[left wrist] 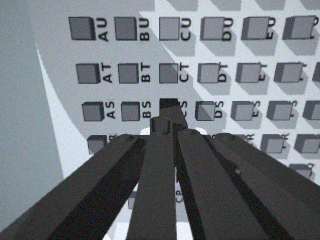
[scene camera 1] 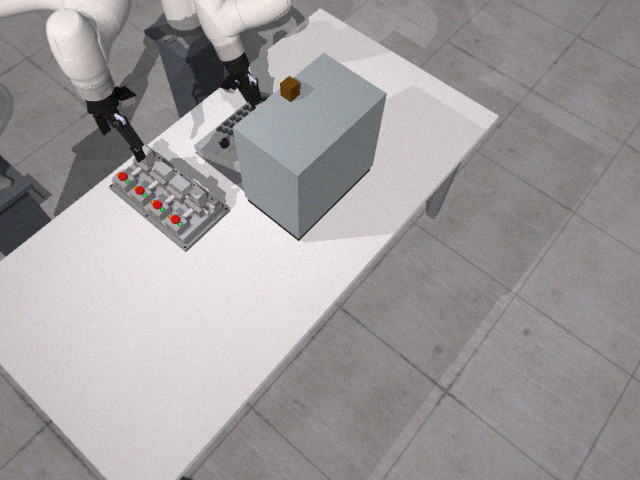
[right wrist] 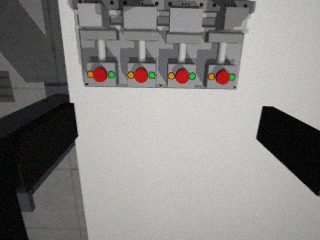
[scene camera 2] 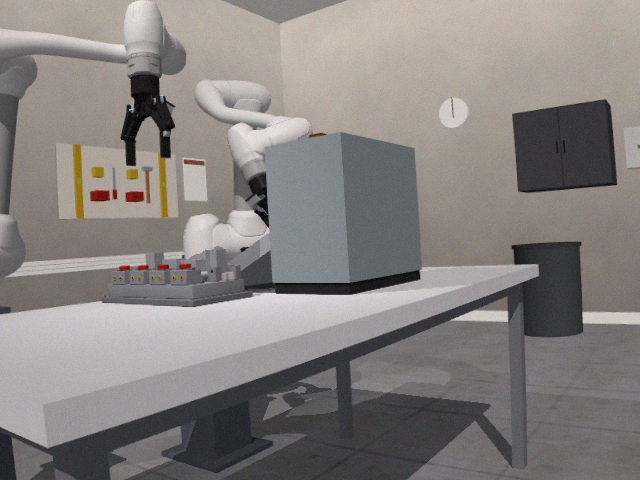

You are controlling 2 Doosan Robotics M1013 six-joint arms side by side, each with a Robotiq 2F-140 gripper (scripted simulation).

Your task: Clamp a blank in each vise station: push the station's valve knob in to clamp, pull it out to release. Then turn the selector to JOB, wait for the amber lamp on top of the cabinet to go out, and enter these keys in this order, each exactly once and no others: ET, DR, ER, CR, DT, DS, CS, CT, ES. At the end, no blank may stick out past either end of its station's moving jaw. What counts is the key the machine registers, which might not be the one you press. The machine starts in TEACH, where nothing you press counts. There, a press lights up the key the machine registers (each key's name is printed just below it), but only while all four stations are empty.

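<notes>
A key panel appears in the pictures, along with both of the robot's grippers: the left gripper, which the left wrist view shows too, and the right gripper, which is also visible in scene camera 1 and the right wrist view.
</notes>
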